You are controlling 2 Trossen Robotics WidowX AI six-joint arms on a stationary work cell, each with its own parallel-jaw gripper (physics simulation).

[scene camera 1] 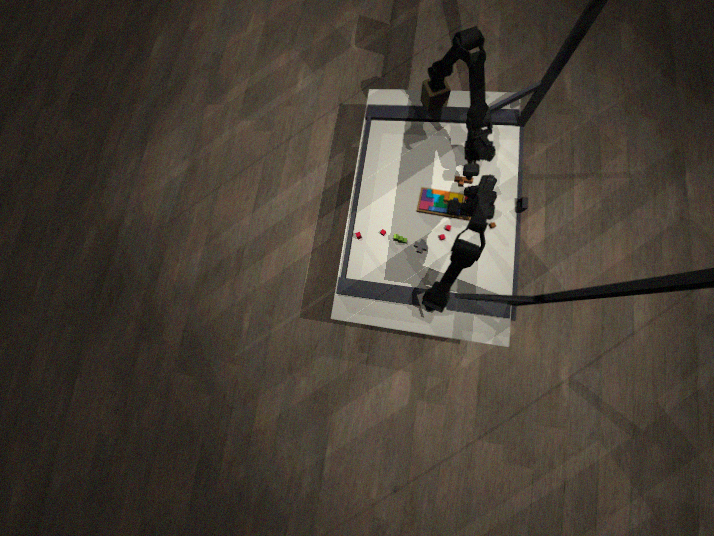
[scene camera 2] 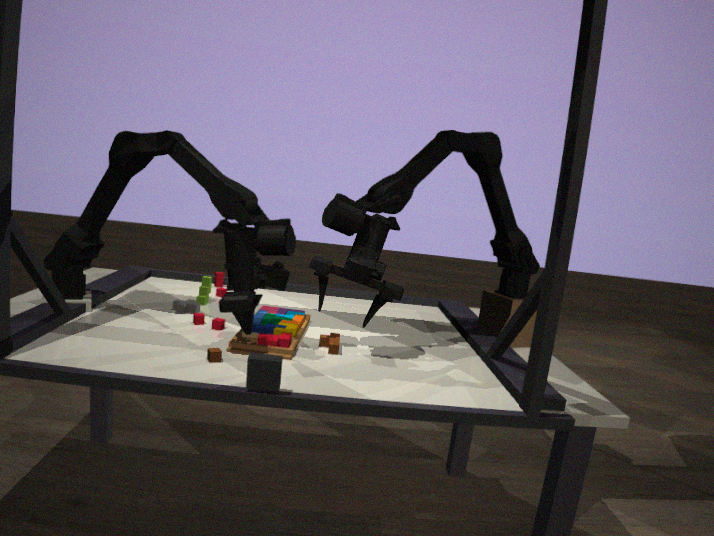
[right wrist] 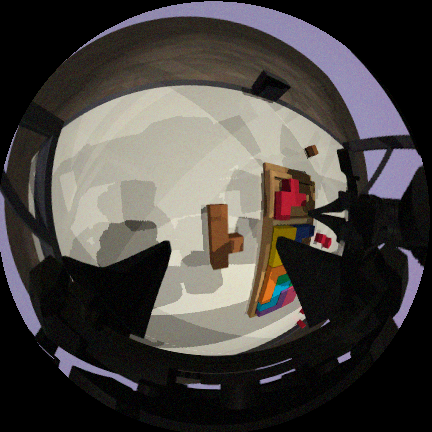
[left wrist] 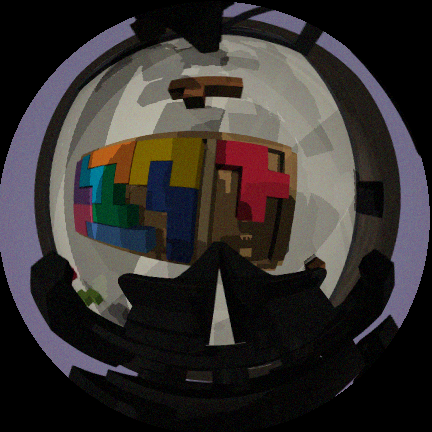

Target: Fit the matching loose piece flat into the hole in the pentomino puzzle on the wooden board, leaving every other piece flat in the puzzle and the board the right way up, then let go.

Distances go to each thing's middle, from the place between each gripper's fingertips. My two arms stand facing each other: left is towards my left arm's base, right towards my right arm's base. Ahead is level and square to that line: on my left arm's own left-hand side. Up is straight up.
The red piece (left wrist: 255, 182) is 130 mm to the left of my right hand, 50 mm below it and 20 mm behind it. The rest, counted from my right hand: wooden puzzle board (scene camera 2: 241, 343) (130 mm to the left, 70 mm ahead, 60 mm below).
Right now the red piece is 3 cm behind my left hand and 5 cm to the right of it. The rest, counted from my left hand: wooden puzzle board: 6 cm ahead, 5 cm to the right, 1 cm below.
